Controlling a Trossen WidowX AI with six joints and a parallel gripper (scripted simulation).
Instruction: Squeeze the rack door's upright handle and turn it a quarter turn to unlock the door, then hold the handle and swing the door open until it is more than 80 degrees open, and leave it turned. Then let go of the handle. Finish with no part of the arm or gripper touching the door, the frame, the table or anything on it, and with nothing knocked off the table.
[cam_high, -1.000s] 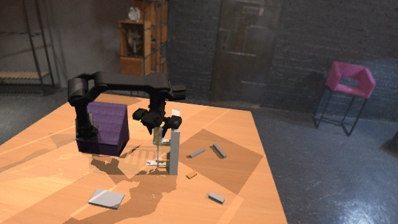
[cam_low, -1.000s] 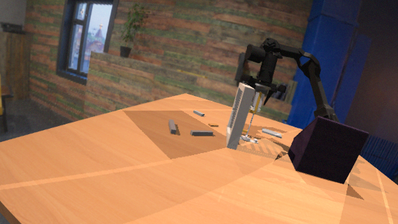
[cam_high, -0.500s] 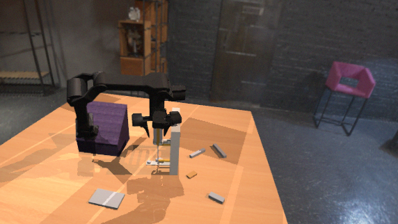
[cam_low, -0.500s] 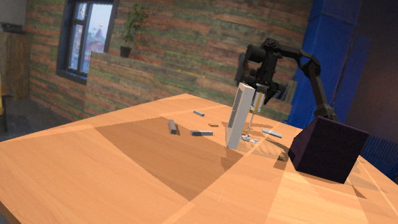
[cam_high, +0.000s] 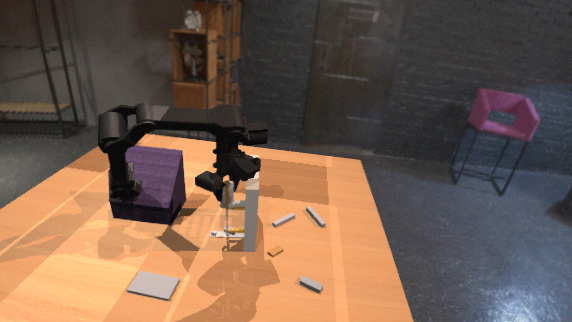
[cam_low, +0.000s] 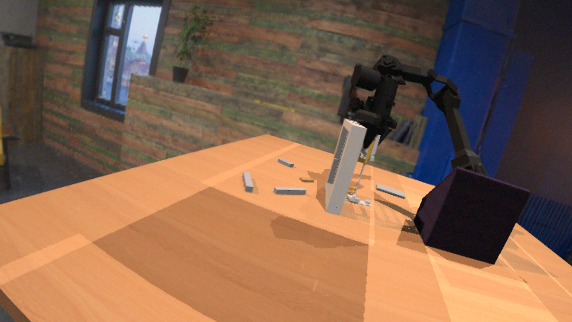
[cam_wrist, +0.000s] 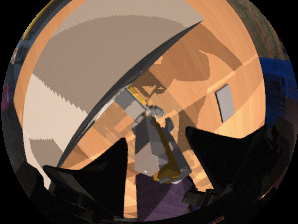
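My gripper tip is 10 mm to the right of the handle and 30 mm above it. Also, from my gripper tip: flat grey plate: 150 mm behind, 200 mm to the right, 150 mm below; brown block: 150 mm ahead, 40 mm to the right, 150 mm below.
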